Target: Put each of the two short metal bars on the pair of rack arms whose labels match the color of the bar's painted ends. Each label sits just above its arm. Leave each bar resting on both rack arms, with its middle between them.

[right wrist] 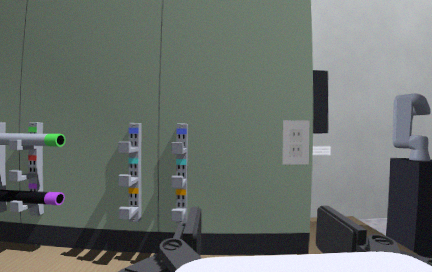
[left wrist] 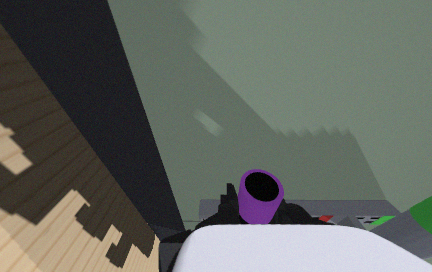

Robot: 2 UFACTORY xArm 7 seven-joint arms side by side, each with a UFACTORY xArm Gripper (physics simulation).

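Frame: origin at the left arm's base, x right, y ahead, z up, level; millimetres.
Seen in the pictures: right gripper, fingertip midpoint: (right wrist: pixel 259 226).
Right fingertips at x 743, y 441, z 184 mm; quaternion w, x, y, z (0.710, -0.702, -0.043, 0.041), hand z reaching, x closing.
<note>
A point is followed by its place in that frame.
A black bar with purple ends (left wrist: pixel 256 211) @[x -12, y 663, z 76 mm] (right wrist: pixel 25 196) @[x 205, y 685, z 90 mm] is held by my left gripper (left wrist: pixel 246 196) @[x 29, y 703, z 82 mm], which is shut on it. In the right wrist view its right end sticks out in front of the left rack, near the lowest rack arm (right wrist: pixel 19 206) @[x 210, y 667, z 72 mm] under the purple label (right wrist: pixel 33 186) @[x 194, y 715, z 108 mm]; contact there is unclear. A grey bar with green ends (left wrist: pixel 424 214) @[x 6, y 671, z 218 mm] (right wrist: pixel 55 140) @[x 300, y 686, z 232 mm] lies level at the top rack arm (right wrist: pixel 16 145) @[x 207, y 665, z 219 mm] under the green label (right wrist: pixel 32 129) @[x 192, y 715, z 259 mm]. The left ends of both bars are outside the right wrist view. My right gripper (right wrist: pixel 259 226) @[x 743, y 441, z 184 mm] is open and empty.
Two other rack strips (right wrist: pixel 139 175) @[x 482, y 755, z 146 mm] (right wrist: pixel 185 171) @[x 600, y 761, z 160 mm] carry arms under blue, teal and orange labels. A wall outlet (right wrist: pixel 296 142) @[x 878, y 812, z 234 mm] is to their right. A dark pedestal (right wrist: pixel 410 200) with a grey object (right wrist: pixel 404 125) stands at the far right.
</note>
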